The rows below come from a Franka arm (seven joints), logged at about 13 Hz.
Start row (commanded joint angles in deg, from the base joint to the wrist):
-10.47, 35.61, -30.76, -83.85, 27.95, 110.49, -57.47
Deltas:
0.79, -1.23, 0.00, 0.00, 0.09, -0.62, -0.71
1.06, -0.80, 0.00, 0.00, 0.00, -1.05, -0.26
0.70, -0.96, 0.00, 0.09, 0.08, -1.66, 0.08
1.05, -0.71, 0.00, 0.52, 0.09, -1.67, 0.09
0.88, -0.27, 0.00, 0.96, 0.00, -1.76, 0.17
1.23, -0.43, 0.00, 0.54, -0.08, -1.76, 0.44
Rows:
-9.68, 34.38, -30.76, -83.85, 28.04, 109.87, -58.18
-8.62, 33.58, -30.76, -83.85, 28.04, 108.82, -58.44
-7.92, 32.62, -30.76, -83.76, 28.12, 107.16, -58.36
-6.87, 31.91, -30.76, -83.24, 28.21, 105.49, -58.27
-5.99, 31.64, -30.76, -82.28, 28.21, 103.73, -58.10
-4.76, 31.21, -30.76, -81.74, 28.13, 101.97, -57.66

